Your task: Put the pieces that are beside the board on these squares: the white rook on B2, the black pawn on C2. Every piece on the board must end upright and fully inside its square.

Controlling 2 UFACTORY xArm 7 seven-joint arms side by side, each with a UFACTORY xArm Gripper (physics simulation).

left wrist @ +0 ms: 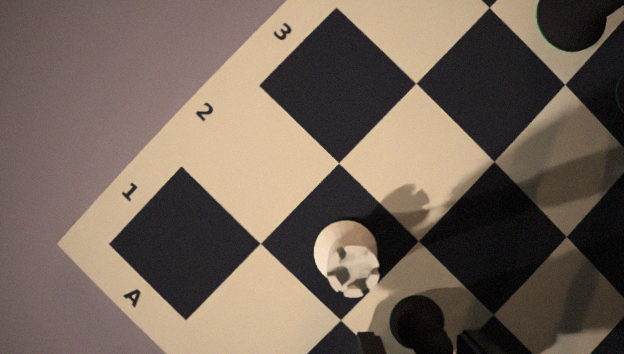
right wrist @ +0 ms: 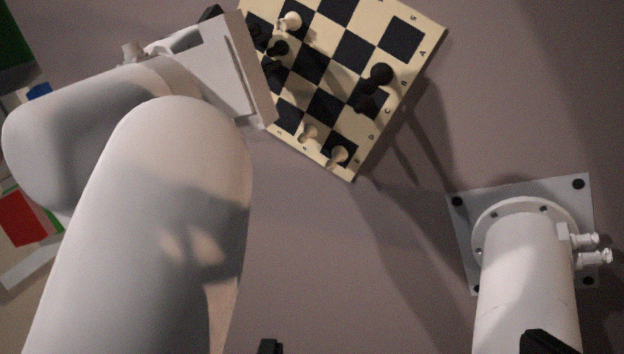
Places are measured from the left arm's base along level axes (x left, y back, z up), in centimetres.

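Where they show: left gripper, fingertip midpoint: [right wrist: 266,51]; left arm's base, link origin: [right wrist: 524,241].
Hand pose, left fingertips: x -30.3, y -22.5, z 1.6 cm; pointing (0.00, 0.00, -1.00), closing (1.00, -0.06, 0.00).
Each offset is from my left fingertips to the top centre of the thing. "spot": to the spot under its first point.
The white rook {dx -2.1, dy +4.1, dz +2.4 cm} [left wrist: 345,250] [right wrist: 292,21] stands upright on the dark square B2, inside its edges. The black pawn {dx +0.2, dy +1.5, dz +2.2 cm} [left wrist: 416,320] [right wrist: 278,48] stands on the light square C2, its base near the middle; its upper part is partly cut off by the lower edge of the left wrist view. My left gripper [left wrist: 419,342] is open, its fingers on either side of the pawn with a gap to each side. My right gripper [right wrist: 407,344] is open and empty, away from the board {dx +3.2, dy +4.1, dz -0.9 cm} [left wrist: 240,125] [right wrist: 435,31].
A black piece {spot: dx +5.9, dy +11.4, dz +0.1 cm} [left wrist: 571,20] shows at the upper right. In the right wrist view another black piece {spot: dx +6.3, dy +12.4, dz +1.1 cm} [right wrist: 381,75] and two white pieces {dx +10.8, dy +0.9, dz +2.2 cm} [right wrist: 309,132] {dx +14.5, dy +3.6, dz +3.4 cm} [right wrist: 338,155] stand on the board. The left arm [right wrist: 190,160] covers part of the board. An arm base [right wrist: 530,250] and a red block [right wrist: 22,217] also show.
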